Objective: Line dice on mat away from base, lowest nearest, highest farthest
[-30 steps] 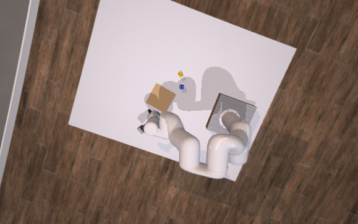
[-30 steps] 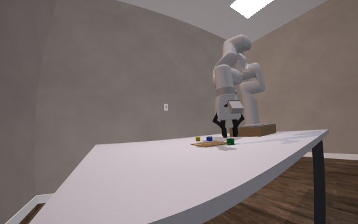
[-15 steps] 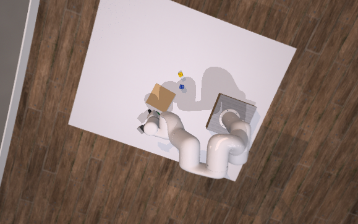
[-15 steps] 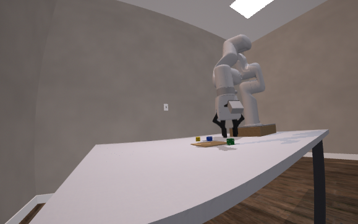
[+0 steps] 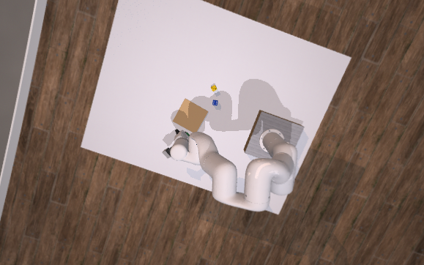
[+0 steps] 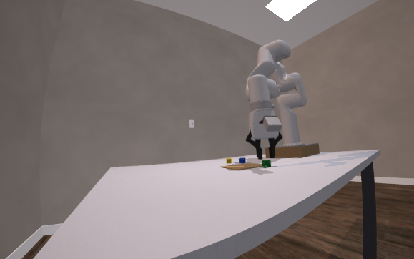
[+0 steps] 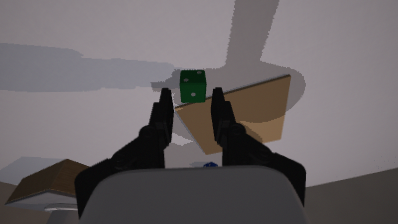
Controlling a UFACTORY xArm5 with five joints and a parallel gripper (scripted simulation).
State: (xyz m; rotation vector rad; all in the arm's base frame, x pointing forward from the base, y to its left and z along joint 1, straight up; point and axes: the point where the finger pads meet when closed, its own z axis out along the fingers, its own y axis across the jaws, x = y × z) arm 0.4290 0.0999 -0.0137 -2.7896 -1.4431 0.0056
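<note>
Now: the green die 4 cm below my hand. Round my hand: tan mat (1 cm ahead, 11 cm to the right, 5 cm below); then blue die (10 cm behind, 21 cm to the right, 4 cm below); then yellow die (8 cm behind, 28 cm to the right, 4 cm below).
</note>
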